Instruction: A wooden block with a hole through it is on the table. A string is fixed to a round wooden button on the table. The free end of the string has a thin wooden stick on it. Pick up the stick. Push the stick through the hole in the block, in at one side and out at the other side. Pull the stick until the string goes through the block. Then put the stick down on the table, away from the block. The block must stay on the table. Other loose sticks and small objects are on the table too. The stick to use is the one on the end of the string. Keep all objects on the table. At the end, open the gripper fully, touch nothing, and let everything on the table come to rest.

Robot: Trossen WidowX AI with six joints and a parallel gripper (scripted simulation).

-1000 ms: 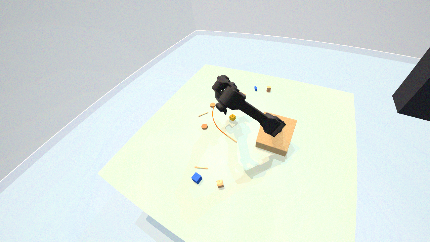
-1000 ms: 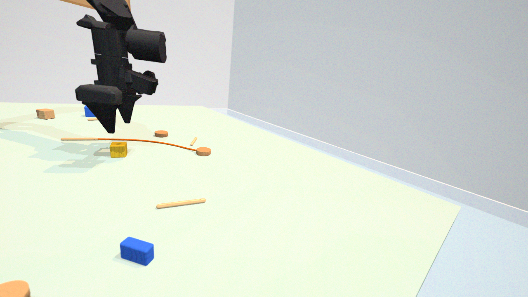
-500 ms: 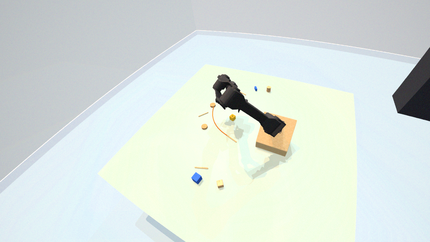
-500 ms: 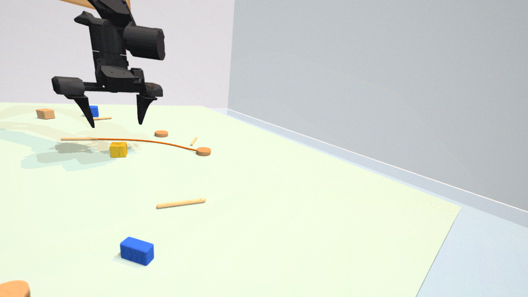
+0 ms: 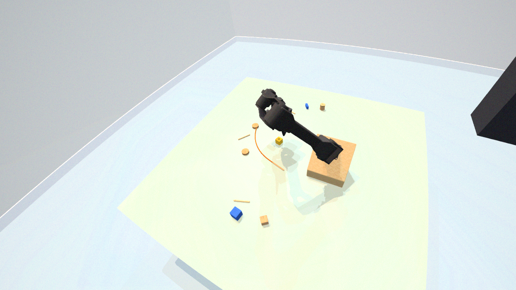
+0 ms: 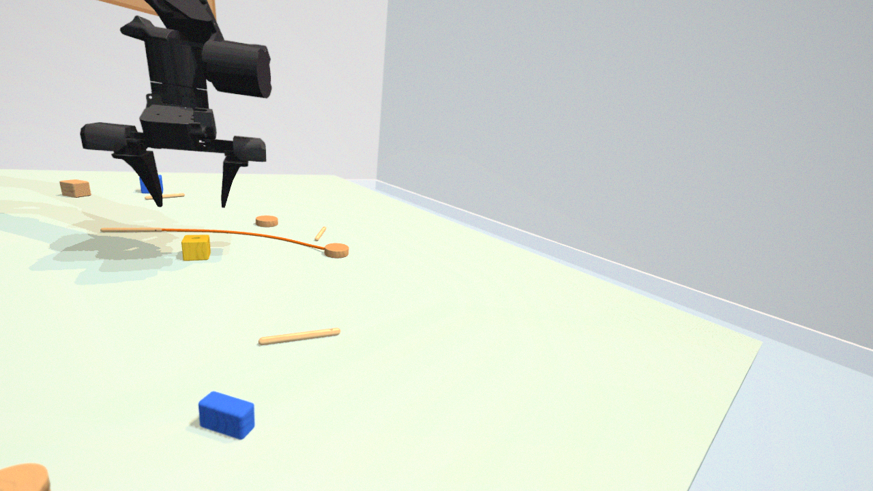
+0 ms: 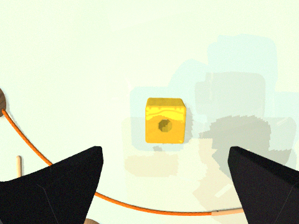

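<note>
Now: the yellow block 6 cm below my gripper tip. The rest, counted from my gripper tip: short wooden cylinder (37 cm to the right, 14 cm behind, 6 cm below); thin wooden stick (15 cm to the left, 7 cm below, 5 cm behind); blue block (35 cm to the right, 7 cm below, 4 cm behind).
</note>
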